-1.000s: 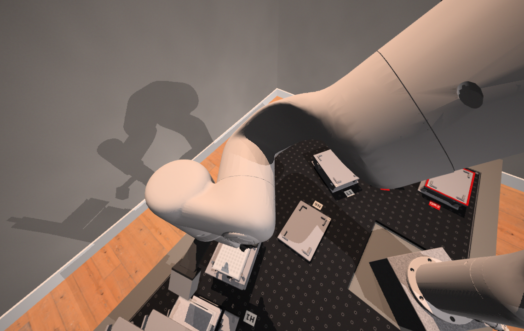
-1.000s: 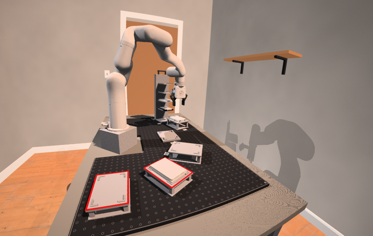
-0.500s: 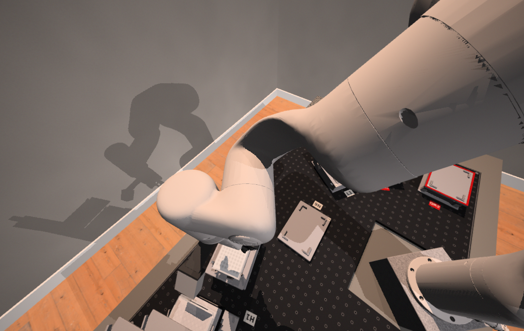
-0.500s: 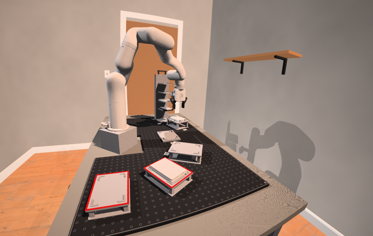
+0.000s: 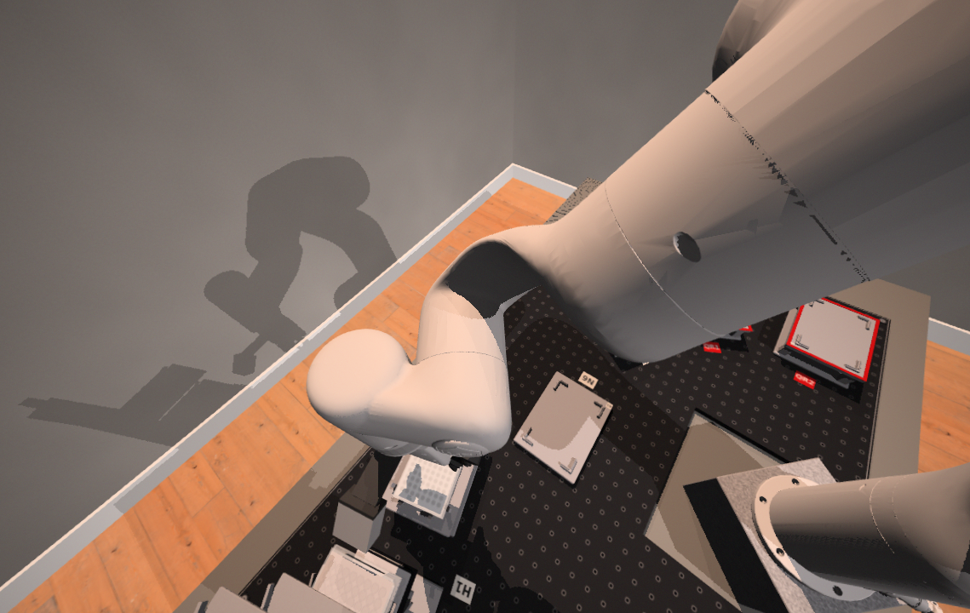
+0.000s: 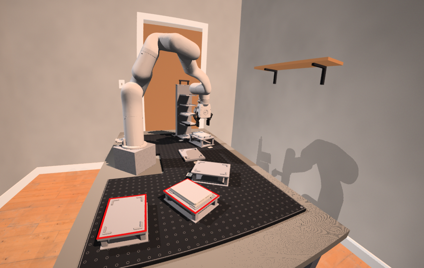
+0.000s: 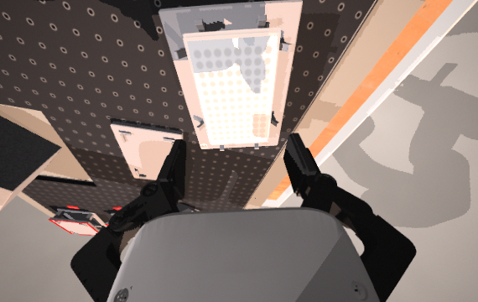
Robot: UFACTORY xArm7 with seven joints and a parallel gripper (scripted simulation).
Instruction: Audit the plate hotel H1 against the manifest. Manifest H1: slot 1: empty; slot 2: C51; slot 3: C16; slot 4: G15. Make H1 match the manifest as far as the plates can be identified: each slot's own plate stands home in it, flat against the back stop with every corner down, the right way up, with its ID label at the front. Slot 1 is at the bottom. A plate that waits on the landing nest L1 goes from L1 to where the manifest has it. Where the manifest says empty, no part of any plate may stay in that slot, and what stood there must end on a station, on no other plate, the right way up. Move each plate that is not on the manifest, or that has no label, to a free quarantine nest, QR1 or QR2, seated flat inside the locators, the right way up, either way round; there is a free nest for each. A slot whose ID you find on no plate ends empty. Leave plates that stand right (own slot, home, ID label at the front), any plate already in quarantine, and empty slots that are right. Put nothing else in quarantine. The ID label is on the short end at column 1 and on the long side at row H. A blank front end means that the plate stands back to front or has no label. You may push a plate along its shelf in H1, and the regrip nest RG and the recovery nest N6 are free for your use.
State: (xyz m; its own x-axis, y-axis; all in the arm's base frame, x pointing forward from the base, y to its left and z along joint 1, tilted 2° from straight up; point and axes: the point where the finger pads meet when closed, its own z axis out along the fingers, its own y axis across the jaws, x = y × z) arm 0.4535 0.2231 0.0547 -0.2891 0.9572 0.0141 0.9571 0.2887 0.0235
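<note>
Now: hand 9 cm above the regrip nest RG and 1 cm to the right of it. Also, from my hand: clear plate labelled C51: 19 cm to the left, 6 cm behind, 5 cm above; RG label: 14 cm below, 9 cm to the right, 3 cm ahead; dark plate: 19 cm to the left, 6 cm behind, 3 cm below.
</note>
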